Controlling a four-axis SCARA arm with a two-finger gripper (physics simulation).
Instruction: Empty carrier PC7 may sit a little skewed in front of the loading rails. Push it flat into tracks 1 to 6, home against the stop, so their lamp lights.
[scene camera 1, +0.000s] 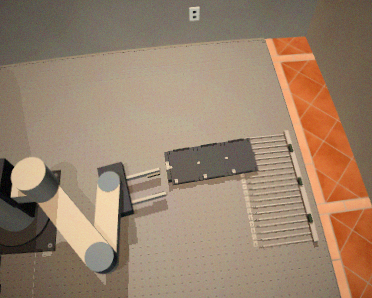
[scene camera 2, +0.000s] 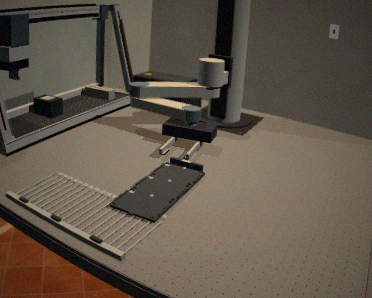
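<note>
The dark flat carrier PC7 lies on the table. Its front end is over the entry ends of the rails at the track block's top end in scene camera 1. Its long sides look slightly turned from the rails. Most of it is outside them, well short of the stop bar. The three lamps on the bar look dark green. My gripper is shut and empty, its two long fingers parallel with a gap. One fingertip is close behind the carrier's raised rear end, the other beside its rear corner; contact is unclear.
More parallel rails lie beside the carrier's tracks. The table edge is close beyond the stop bar. In scene camera 2, a framed machine with a tray and a dark block stands at the back left, and the arm's column behind the gripper.
</note>
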